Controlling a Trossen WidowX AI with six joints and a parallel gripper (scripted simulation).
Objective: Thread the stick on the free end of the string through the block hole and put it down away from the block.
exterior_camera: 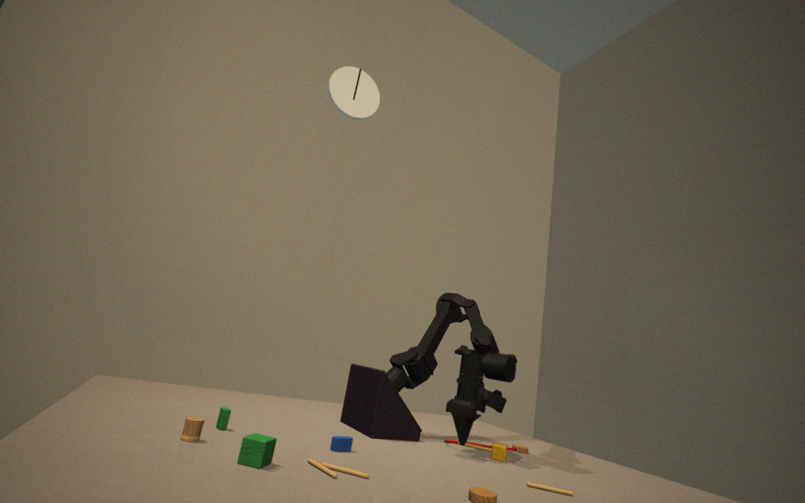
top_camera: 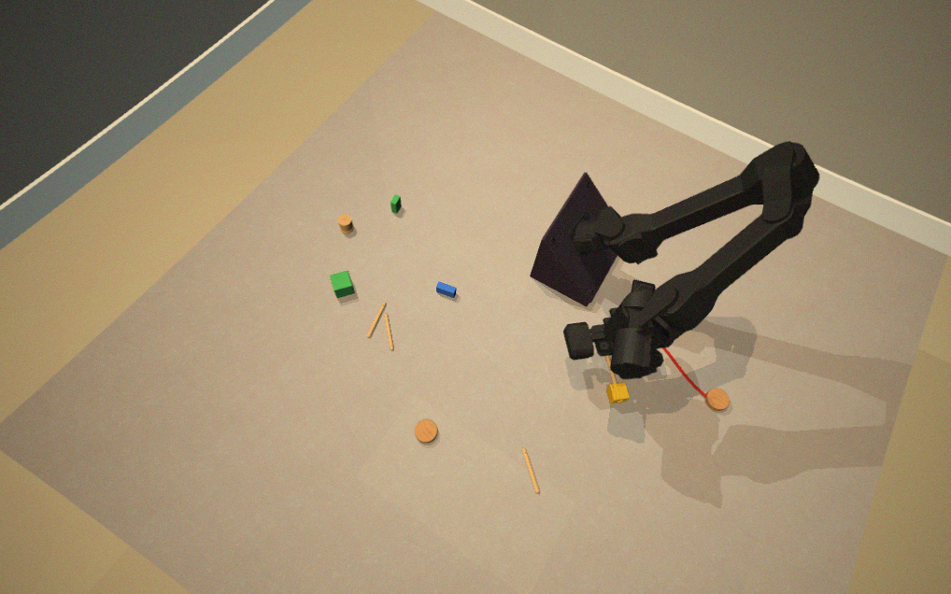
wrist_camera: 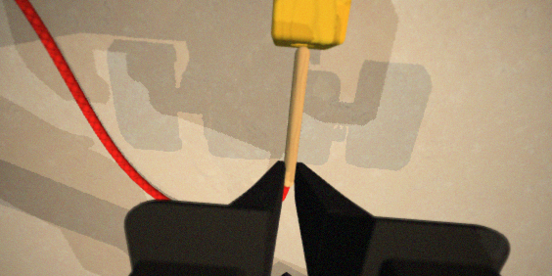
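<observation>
Now: gripper tip 6 cm short of the yellow wooden block and 6 cm to the right of it. Round my gripper tip: blue block: 8 cm ahead, 32 cm to the right; thin stick: 1 cm ahead, 1 cm to the left; small green block: 1 cm behind, 53 cm to the right, 1 cm above.
</observation>
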